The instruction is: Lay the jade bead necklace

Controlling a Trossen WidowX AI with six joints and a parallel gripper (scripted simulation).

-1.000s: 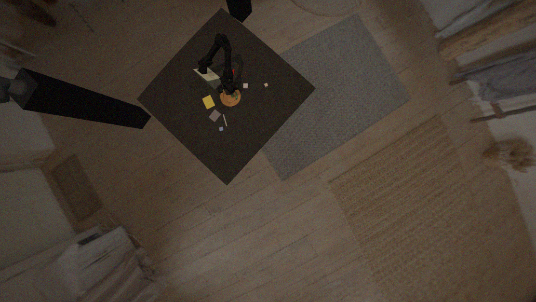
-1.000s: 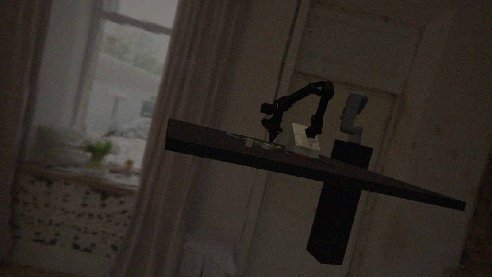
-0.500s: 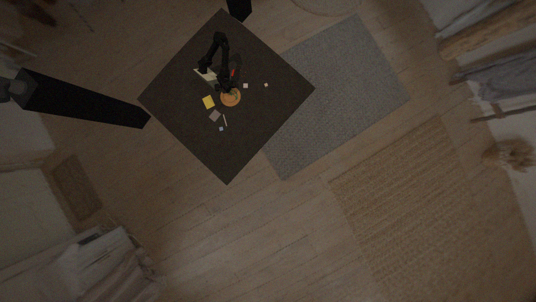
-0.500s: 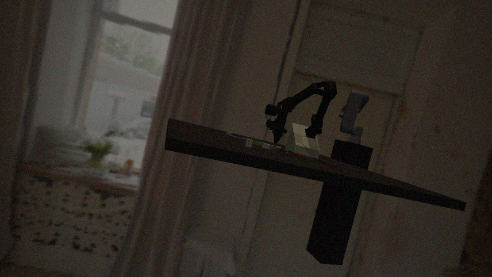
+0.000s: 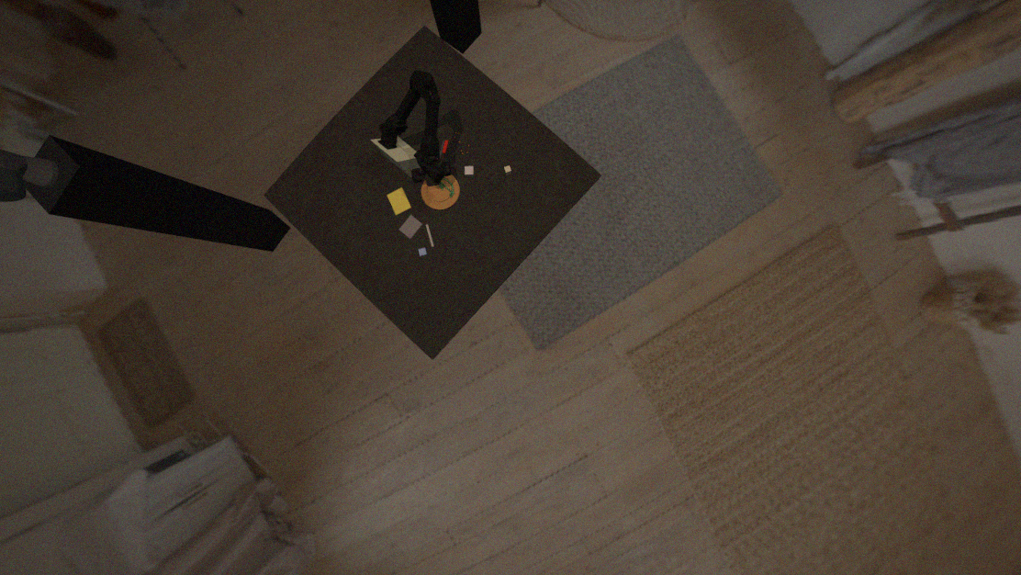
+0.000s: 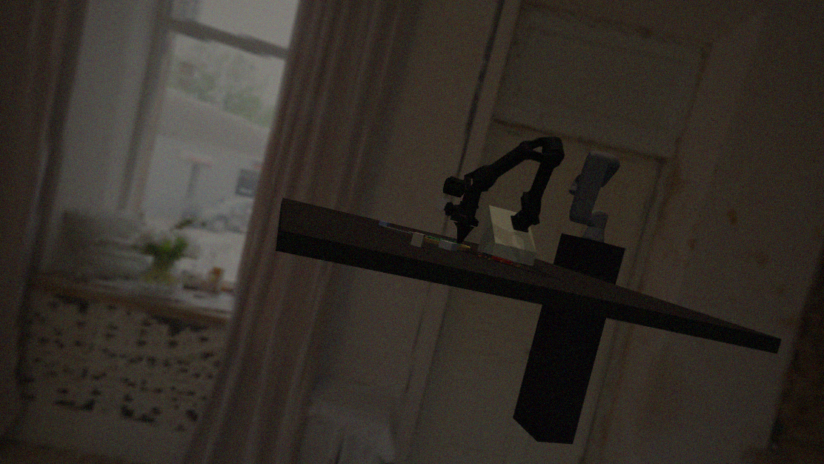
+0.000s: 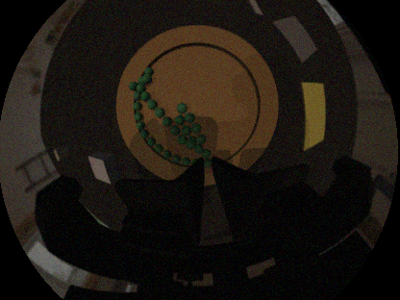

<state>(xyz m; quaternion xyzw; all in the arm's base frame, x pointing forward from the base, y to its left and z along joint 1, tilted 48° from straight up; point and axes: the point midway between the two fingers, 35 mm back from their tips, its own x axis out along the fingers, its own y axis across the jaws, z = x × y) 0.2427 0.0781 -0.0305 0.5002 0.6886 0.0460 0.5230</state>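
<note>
The round bead board is 5 cm ahead of my gripper tip, 3 cm to the right of it and 1 cm below it. The rest, counted from my gripper tip: yellow square (9 cm behind, 21 cm to the right, 2 cm below); grey-white block (10 cm ahead, 14 cm to the left, 1 cm below); red item (8 cm behind, 15 cm to the left, 1 cm below).
</note>
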